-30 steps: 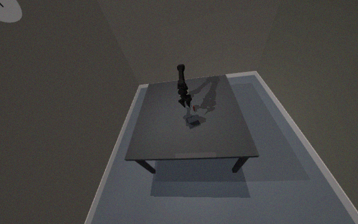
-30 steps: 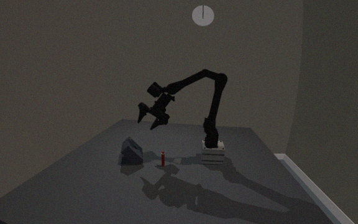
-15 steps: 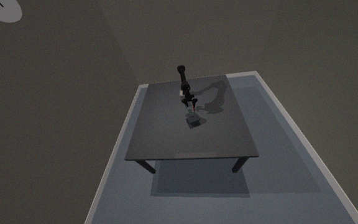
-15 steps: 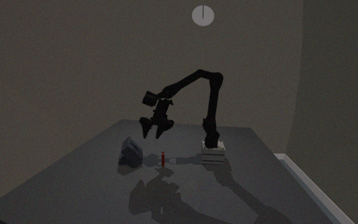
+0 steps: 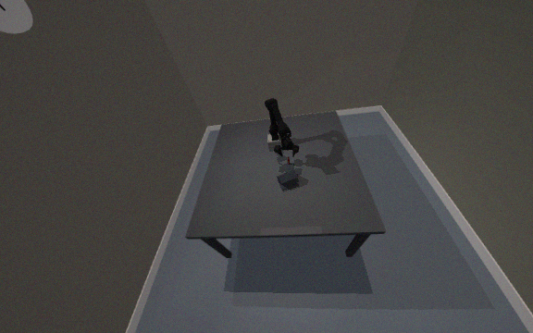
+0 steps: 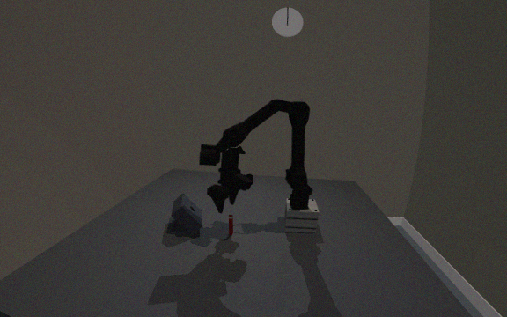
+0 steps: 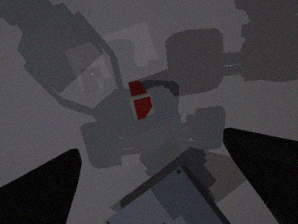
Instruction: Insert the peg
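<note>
Right now the red peg is 20 mm behind my gripper tip and 50 mm below it. Round my gripper tip: sloped panel: 160 mm ahead, 30 mm to the right, 50 mm below.
</note>
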